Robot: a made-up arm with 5 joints.
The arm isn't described. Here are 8 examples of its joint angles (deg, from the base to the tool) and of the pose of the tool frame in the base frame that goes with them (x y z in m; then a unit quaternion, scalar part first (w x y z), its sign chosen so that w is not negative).
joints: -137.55 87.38 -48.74 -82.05 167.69
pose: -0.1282 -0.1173 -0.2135 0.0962 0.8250 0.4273 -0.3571
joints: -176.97 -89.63 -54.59 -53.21 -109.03
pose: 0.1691 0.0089 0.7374 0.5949 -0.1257 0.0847 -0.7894
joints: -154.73 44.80 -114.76 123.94 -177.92
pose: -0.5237 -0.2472 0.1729 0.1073 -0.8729 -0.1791 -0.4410
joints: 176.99 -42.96 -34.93 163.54 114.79
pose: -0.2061 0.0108 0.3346 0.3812 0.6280 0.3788 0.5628
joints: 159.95 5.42 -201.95 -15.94 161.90
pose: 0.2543 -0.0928 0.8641 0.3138 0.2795 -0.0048 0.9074
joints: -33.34 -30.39 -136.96 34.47 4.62
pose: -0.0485 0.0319 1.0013 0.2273 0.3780 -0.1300 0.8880
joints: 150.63 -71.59 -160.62 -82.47 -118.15
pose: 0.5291 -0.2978 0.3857 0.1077 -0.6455 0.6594 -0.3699
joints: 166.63 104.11 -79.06 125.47 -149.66
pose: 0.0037 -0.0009 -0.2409 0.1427 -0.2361 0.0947 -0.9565
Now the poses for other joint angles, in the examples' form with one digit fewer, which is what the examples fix.
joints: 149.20 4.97 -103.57 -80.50 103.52
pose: -0.327 0.195 0.709 0.805 -0.007 -0.003 0.593
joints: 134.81 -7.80 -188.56 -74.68 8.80
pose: 0.211 -0.213 0.745 0.666 0.324 0.636 -0.219
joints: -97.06 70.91 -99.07 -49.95 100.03
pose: -0.077 -0.624 -0.007 0.016 0.115 0.768 -0.630
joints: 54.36 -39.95 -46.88 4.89 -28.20
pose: 0.247 0.345 0.564 0.148 -0.567 -0.498 -0.639
